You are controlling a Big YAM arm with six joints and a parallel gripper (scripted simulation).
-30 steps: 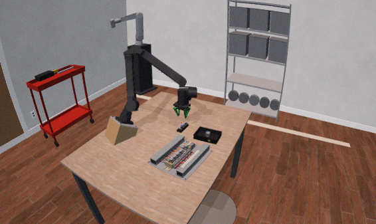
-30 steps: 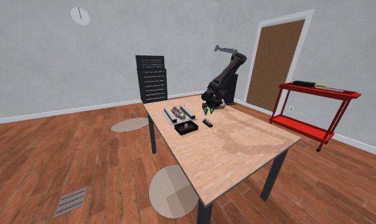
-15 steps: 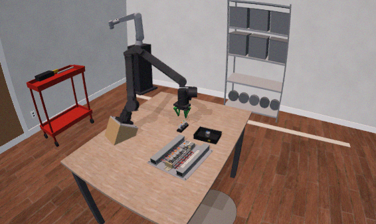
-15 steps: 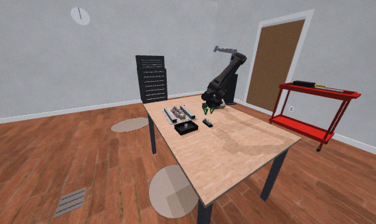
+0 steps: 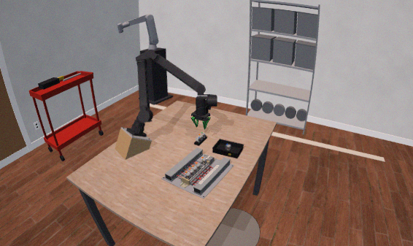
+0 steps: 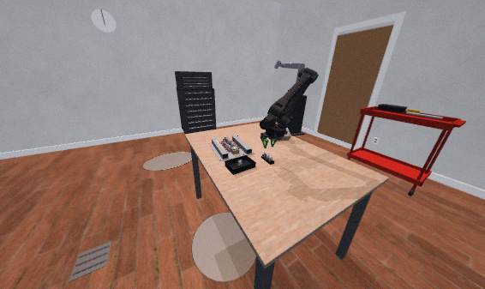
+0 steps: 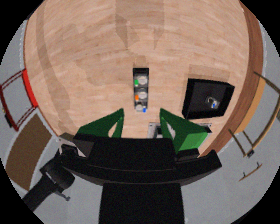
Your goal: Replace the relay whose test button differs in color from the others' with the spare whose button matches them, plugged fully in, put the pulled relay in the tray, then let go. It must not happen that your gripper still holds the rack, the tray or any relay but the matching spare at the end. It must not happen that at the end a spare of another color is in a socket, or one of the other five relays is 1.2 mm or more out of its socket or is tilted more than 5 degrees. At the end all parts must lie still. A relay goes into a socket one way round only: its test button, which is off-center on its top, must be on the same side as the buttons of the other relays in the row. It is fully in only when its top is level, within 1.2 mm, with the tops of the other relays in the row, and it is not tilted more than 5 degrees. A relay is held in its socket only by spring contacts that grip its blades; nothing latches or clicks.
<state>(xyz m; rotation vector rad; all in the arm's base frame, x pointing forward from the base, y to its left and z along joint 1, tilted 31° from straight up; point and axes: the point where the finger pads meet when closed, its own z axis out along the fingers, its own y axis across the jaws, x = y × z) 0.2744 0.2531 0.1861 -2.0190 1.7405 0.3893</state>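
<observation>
Right now my hand is 100 mm above the small black stand. Also, from my hand: black tray (200 mm ahead, 20 mm to the left, 90 mm below).
</observation>
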